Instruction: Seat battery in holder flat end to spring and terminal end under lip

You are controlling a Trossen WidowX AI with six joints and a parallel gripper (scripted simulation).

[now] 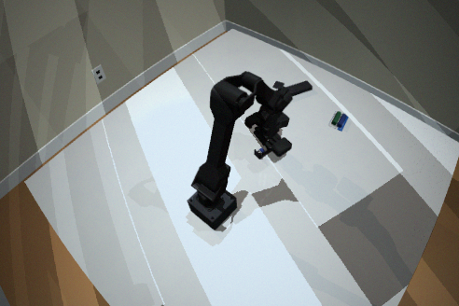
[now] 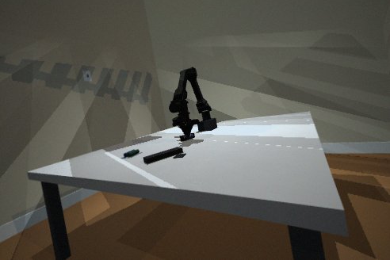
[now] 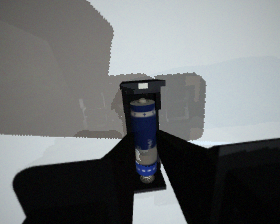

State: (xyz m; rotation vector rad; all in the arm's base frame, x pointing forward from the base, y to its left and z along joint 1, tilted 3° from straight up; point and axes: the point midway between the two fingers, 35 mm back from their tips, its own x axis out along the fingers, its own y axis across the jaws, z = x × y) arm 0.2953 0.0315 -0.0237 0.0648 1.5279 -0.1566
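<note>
Now: the battery right at my gripper tip. Round my gripper tip: long black bar 31 cm ahead, 12 cm to the left.
</note>
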